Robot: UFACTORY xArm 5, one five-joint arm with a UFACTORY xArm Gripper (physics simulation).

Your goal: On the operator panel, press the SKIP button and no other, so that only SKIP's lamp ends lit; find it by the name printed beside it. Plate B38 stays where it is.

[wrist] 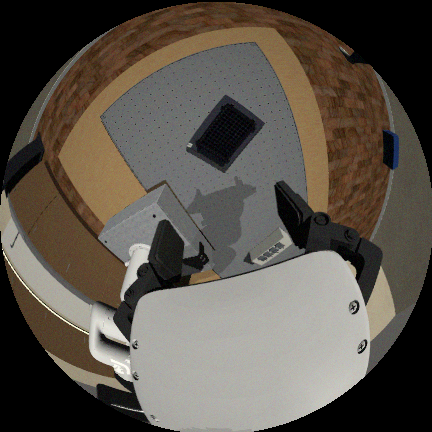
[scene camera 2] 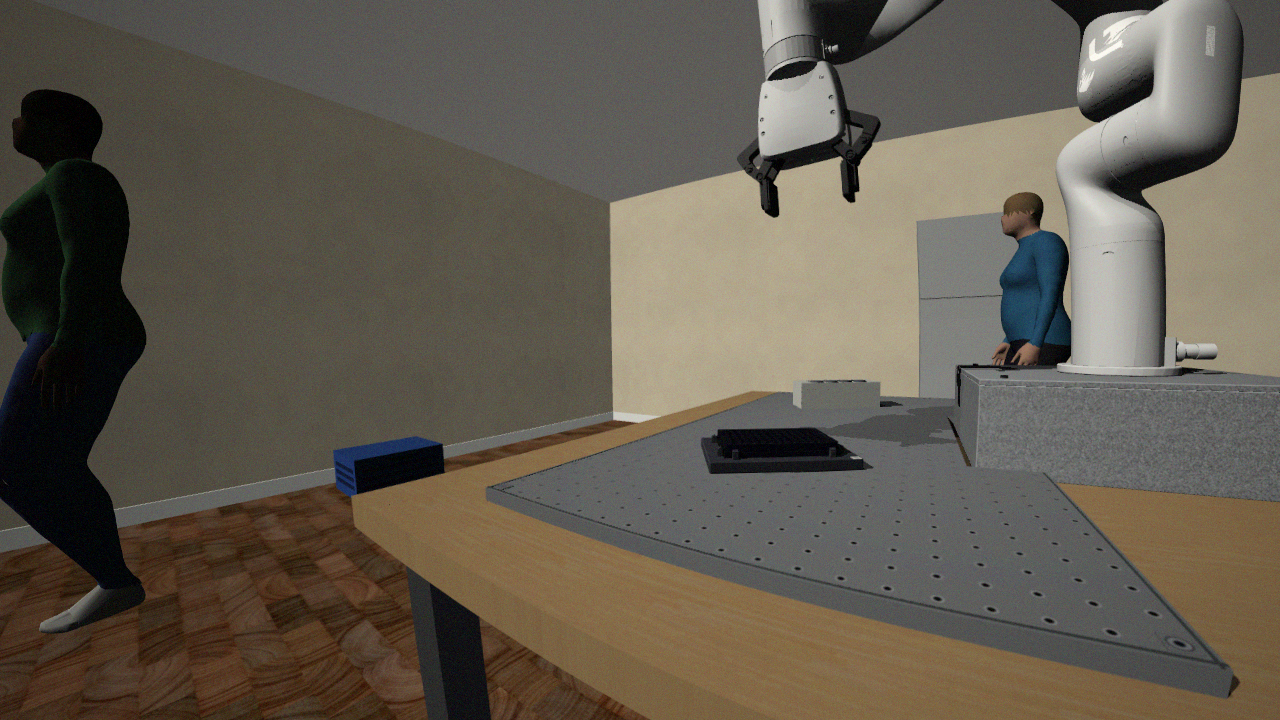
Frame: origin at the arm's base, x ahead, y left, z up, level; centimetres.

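Where they show: gripper, between the fingertips: [wrist: 224,214] [scene camera 2: 809,207]; arm's base, origin of its link: [wrist: 145,254] [scene camera 2: 1115,372].
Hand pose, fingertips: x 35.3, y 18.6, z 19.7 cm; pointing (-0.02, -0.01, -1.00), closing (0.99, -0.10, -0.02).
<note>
Each offset is from my fingertips to the top centre of the thing. Level surfaces: height alone.
The operator panel seems to be the small off-white box @(dx +3.7, dy -44.2, dz -23.4 cm) [scene camera 2: 836,394] [wrist: 271,245] on the far part of the perforated grey board @(dz -29.0 cm) [scene camera 2: 760,510] [wrist: 150,100]. Dark marks show on its top in the wrist view, too small to read; SKIP's name and any lit lamp cannot be made out. A black gridded plate @(dx +4.1, dy +1.5, dz -26.4 cm) [scene camera 2: 776,440] [wrist: 225,131] lies on a dark base on the board; no B38 label is readable. My gripper [scene camera 2: 810,205] [wrist: 224,214] is open and empty, high above the board. In the wrist view the panel shows beside the right finger.
The grey pedestal block [scene camera 2: 1118,429] [wrist: 145,212] carries the arm's base beside the board. The board lies on a wooden table @(dz -30.3 cm) [scene camera 2: 554,546]. A blue box [scene camera 2: 389,465] [wrist: 391,150] is beyond the table. A person in green [scene camera 2: 71,250] and a person in blue [scene camera 2: 1033,286] stand away from the table.
</note>
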